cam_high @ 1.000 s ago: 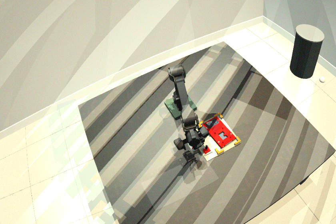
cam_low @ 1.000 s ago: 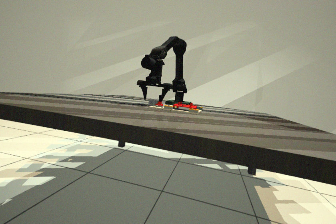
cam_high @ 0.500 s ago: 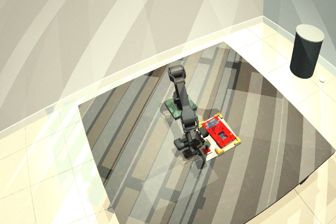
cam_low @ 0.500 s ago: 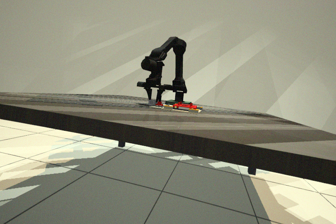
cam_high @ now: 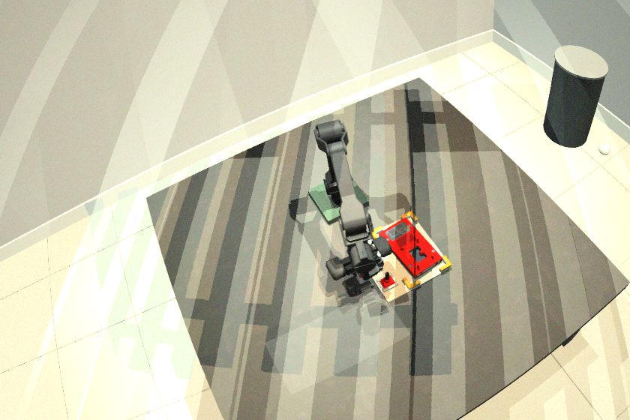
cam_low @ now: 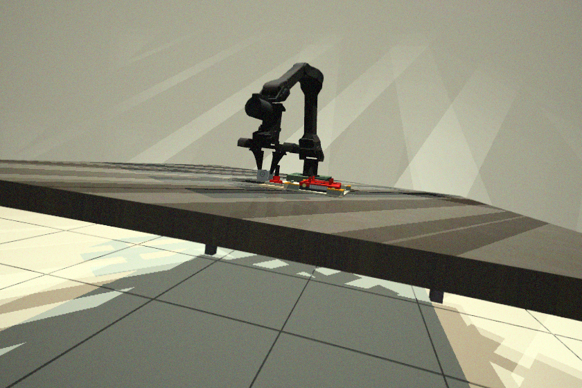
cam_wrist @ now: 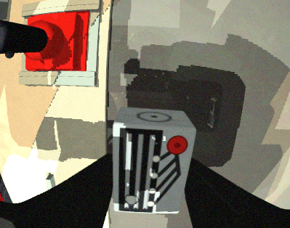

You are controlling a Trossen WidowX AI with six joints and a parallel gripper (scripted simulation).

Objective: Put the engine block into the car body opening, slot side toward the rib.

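Now: gripper tip 6 cm to the right of the black upright peg, 5 cm short of it and 1 cm below it. Also, from my gripper tip: grey engine block (1 cm below).
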